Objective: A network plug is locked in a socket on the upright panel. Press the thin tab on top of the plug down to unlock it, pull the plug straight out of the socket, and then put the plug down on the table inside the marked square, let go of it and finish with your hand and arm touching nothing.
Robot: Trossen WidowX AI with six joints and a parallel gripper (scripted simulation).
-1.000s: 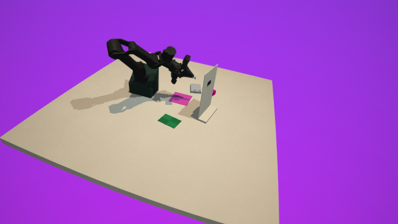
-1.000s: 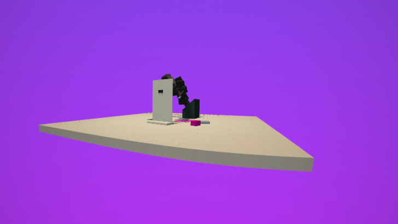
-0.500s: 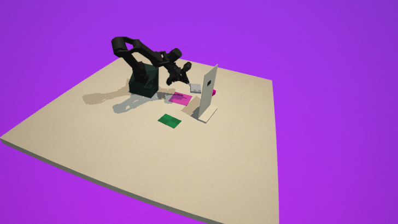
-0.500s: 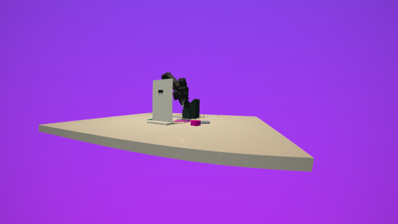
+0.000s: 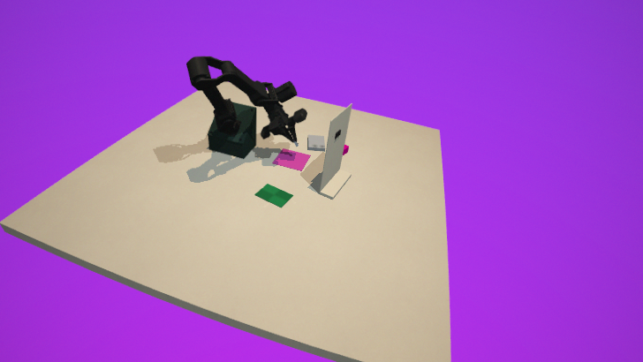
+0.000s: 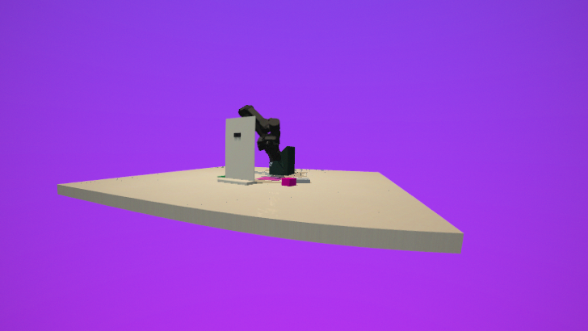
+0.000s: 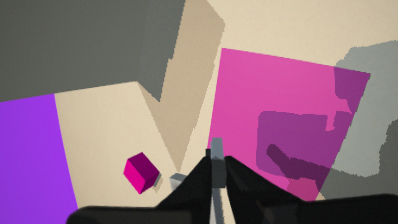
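My gripper tip is 10 mm past the magenta marked square and 80 mm above it. Also, from my gripper tip: grey network plug: right at my gripper tip; then upright grey panel: 180 mm ahead, 70 mm to the right, 50 mm above.
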